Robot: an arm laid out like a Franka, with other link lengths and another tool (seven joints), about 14 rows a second.
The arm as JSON. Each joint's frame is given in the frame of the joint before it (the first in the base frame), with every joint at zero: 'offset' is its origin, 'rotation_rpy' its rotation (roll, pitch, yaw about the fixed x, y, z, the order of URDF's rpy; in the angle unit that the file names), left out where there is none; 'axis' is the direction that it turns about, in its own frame. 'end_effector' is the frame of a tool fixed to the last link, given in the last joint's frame.
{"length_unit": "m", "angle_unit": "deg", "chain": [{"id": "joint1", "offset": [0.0, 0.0, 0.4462], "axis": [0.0, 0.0, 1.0]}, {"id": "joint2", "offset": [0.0, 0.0, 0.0], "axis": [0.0, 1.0, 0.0]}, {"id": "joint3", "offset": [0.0, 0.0, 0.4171], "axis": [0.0, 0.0, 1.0]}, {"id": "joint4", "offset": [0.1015, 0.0, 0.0], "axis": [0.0, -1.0, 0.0]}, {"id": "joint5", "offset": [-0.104, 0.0, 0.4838], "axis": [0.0, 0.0, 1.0]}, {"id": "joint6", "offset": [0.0, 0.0, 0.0], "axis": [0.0, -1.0, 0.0]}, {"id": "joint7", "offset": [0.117, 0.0, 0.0], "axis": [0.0, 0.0, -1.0]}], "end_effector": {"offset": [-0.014, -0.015, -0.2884], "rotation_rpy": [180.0, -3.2, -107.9]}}
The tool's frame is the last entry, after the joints.
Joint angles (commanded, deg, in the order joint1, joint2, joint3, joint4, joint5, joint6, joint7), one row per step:
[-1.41 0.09 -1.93 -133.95 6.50 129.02 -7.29]
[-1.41 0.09 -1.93 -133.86 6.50 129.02 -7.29]
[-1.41 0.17 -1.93 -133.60 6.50 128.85 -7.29]
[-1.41 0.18 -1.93 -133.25 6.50 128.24 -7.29]
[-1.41 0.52 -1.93 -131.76 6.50 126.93 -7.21]
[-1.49 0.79 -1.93 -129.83 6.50 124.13 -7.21]
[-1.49 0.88 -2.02 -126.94 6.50 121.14 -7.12]
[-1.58 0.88 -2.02 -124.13 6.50 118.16 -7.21]
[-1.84 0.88 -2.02 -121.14 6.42 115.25 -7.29]
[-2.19 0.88 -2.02 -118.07 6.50 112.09 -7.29]
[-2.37 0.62 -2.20 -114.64 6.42 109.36 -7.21]
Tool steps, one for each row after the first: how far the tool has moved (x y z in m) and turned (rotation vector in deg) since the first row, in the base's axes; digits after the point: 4 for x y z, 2 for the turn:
[0.0009 -0.0001 0.0008 -0.01 -0.09 0.00]
[0.0023 -0.0001 0.0020 0.00 -0.10 0.01]
[0.0026 0.0002 0.0041 0.07 0.16 0.06]
[0.0093 0.0005 0.0118 0.16 0.31 0.09]
[0.0125 0.0009 0.0224 0.43 1.42 0.25]
[0.0232 0.0007 0.0436 0.64 1.59 0.33]
[0.0324 0.0005 0.0655 0.85 1.72 0.61]
[0.0422 -0.0020 0.0897 0.96 1.61 0.75]
[0.0501 -0.0049 0.1148 1.22 1.66 0.67]
[0.0612 -0.0091 0.1473 1.21 0.68 0.55]

